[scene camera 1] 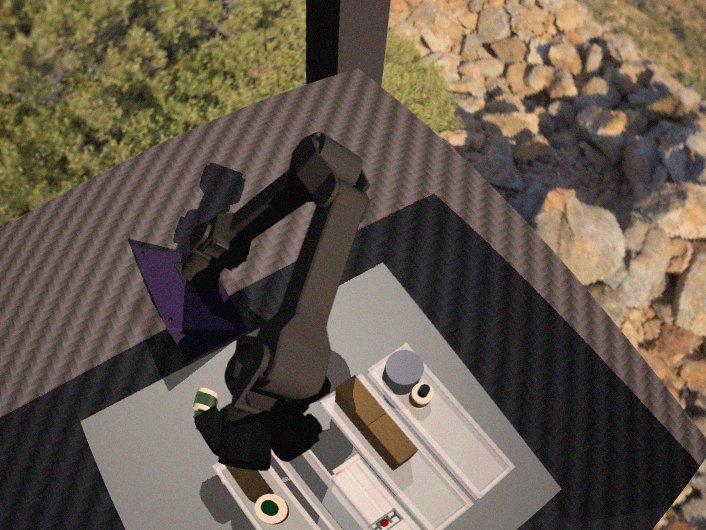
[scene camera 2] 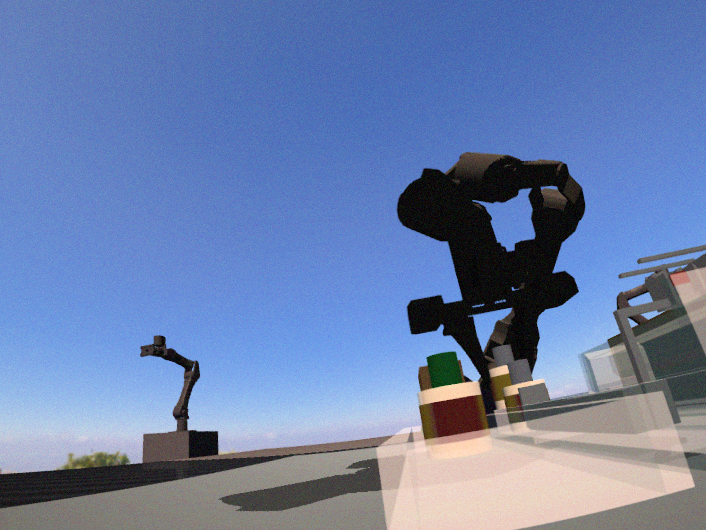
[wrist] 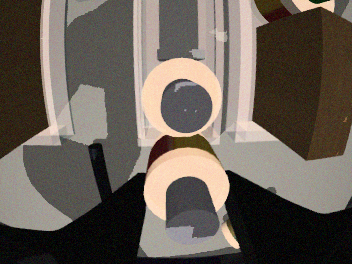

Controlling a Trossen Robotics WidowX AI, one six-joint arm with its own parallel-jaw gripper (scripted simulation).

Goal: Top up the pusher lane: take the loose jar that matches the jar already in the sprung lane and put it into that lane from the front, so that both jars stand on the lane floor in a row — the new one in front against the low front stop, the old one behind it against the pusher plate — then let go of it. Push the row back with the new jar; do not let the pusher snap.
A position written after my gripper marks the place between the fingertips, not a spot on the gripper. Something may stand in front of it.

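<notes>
I can see my gripper (scene camera 2: 509, 380), (scene camera 1: 268, 420), (wrist: 184, 179). There is a jar (scene camera 2: 500, 378), and I also see a jar (wrist: 181, 97). I see a brown box (wrist: 295, 97) as well, along with a brown box (scene camera 1: 362, 409) and a brown box (scene camera 1: 390, 442). That leaves the grey disc (scene camera 1: 403, 370) for me to consider, and in the wrist view the disc is out of frame.
</notes>
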